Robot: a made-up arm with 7 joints. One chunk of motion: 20 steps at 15 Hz.
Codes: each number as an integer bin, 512 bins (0 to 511) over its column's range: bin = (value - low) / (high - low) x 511, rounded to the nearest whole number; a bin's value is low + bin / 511 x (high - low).
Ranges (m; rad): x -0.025..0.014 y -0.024..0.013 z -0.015..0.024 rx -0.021..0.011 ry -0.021..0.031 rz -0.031..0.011
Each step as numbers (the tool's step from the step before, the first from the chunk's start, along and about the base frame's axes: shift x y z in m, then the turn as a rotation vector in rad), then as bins.
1 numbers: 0.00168 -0.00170 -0.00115 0.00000 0.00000 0.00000
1 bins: 350 308 181 335 206 377
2 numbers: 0.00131 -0.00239 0.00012 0.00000 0.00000 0.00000
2 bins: 345 298 198 335 206 377
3 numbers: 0.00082 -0.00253 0.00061 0.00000 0.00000 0.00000
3 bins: 338 297 205 335 206 377
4 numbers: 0.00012 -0.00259 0.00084 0.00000 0.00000 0.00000
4 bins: 329 296 208 335 206 377
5 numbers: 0.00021 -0.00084 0.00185 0.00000 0.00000 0.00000
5 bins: 330 320 221 335 206 377
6 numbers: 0.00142 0.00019 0.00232 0.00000 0.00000 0.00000
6 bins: 346 334 227 335 206 377
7 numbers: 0.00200 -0.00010 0.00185 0.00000 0.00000 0.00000
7 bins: 354 330 221 335 206 377
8 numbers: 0.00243 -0.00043 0.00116 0.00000 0.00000 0.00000
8 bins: 359 326 212 335 206 377
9 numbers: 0.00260 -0.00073 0.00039 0.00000 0.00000 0.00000
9 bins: 362 321 202 335 206 377
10 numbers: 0.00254 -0.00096 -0.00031 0.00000 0.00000 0.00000
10 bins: 361 318 192 335 206 377
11 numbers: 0.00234 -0.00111 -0.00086 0.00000 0.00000 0.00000
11 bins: 358 316 185 335 206 377
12 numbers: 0.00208 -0.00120 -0.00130 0.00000 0.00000 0.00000
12 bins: 355 315 180 335 206 377
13 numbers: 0.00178 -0.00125 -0.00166 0.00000 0.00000 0.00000
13 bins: 351 314 175 335 206 377
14 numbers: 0.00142 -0.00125 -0.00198 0.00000 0.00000 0.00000
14 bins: 346 314 171 335 206 377
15 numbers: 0.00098 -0.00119 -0.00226 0.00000 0.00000 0.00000
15 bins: 340 315 167 335 206 377
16 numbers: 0.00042 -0.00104 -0.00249 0.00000 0.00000 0.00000
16 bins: 333 317 164 335 206 377
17 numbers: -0.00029 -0.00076 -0.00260 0.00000 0.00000 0.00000
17 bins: 324 321 162 335 206 377
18 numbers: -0.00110 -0.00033 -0.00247 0.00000 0.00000 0.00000
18 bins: 313 327 164 335 206 377
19 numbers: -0.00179 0.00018 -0.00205 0.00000 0.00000 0.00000
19 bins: 304 334 170 335 206 377
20 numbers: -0.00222 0.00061 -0.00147 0.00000 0.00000 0.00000
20 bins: 298 340 177 335 206 377
